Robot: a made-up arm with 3 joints. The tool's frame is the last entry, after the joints.
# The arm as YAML. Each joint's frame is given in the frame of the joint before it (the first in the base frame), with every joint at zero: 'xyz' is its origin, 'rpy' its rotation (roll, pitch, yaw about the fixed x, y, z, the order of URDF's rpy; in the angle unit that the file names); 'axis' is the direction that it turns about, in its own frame. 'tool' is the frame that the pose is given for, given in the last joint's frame.
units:
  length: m
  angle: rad
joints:
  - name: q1
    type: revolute
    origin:
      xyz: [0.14, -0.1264, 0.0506]
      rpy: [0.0, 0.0, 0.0]
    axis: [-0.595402, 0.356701, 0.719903]
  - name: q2
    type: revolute
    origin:
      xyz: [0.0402, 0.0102, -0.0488]
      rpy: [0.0, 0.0, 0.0]
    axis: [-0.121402, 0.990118, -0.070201]
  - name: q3
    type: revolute
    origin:
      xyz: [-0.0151, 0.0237, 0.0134]
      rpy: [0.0, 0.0, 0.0]
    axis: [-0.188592, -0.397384, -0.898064]
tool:
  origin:
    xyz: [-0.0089, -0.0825, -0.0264]
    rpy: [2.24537, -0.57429, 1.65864]
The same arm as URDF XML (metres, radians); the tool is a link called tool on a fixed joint. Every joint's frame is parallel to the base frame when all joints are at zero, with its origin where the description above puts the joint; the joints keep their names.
<robot name="arm">
  <joint name="tool_joint" type="fixed">
    <parent link="link3"/>
    <child link="tool"/>
    <origin xyz="-0.0089 -0.0825 -0.0264" rpy="2.2454 -0.5743 1.6586"/>
  </joint>
  <joint name="q3" type="continuous">
    <parent link="link2"/>
    <child link="link3"/>
    <origin xyz="-0.0151 0.0237 0.0134"/>
    <axis xyz="-0.188592 -0.397384 -0.898064"/>
  </joint>
  <joint name="q2" type="continuous">
    <parent link="link1"/>
    <child link="link2"/>
    <origin xyz="0.0402 0.0102 -0.0488"/>
    <axis xyz="-0.121402 0.990118 -0.070201"/>
  </joint>
  <joint name="q1" type="continuous">
    <parent link="base"/>
    <child link="link1"/>
    <origin xyz="0.1400 -0.1264 0.0506"/>
    <axis xyz="-0.595402 0.356701 0.719903"/>
  </joint>
  <link name="base"/>
  <link name="link1"/>
  <link name="link2"/>
  <link name="link3"/>
  <link name="tool"/>
</robot>

